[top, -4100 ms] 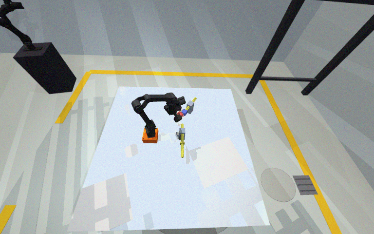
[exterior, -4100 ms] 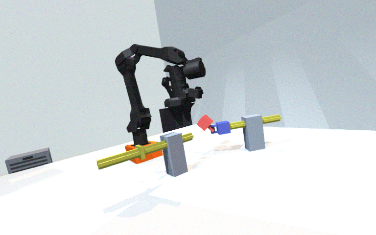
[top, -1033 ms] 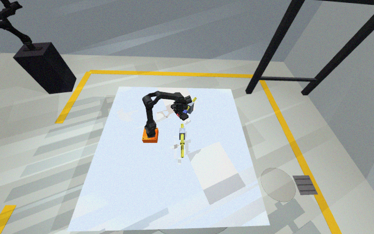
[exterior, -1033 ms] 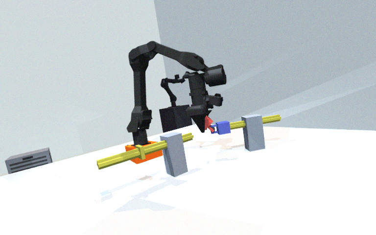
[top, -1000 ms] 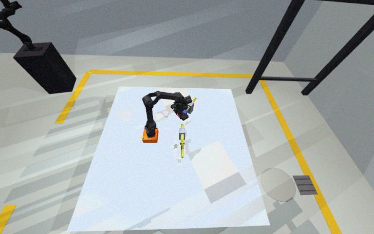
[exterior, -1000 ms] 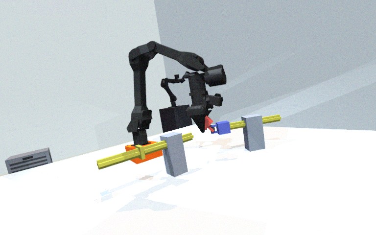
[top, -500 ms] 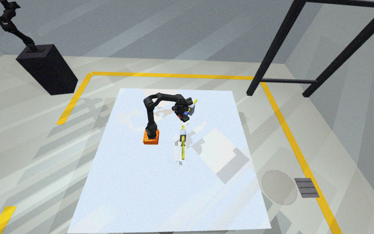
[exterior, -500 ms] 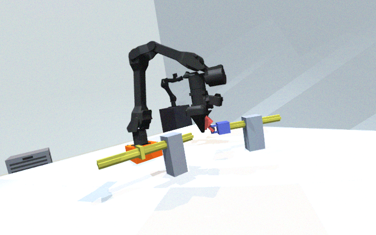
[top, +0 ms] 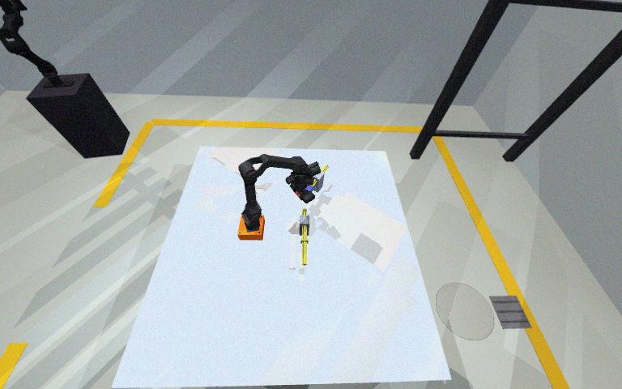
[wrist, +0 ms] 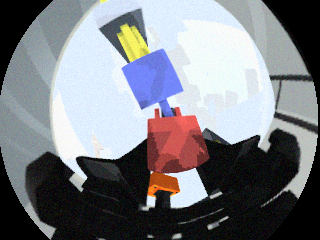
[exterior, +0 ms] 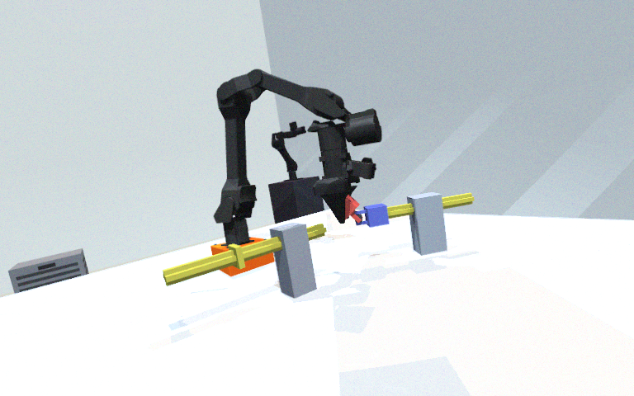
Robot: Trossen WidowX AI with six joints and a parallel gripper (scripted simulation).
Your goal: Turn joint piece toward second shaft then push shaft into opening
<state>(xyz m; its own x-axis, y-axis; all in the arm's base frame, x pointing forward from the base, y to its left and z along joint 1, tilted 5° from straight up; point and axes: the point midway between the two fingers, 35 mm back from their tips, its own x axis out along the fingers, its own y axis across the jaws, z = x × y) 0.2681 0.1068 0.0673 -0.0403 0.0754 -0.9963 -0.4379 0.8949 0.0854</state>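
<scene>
Now: the red square joint piece 10 mm ahead of my gripper tip and 30 mm above it.
</scene>
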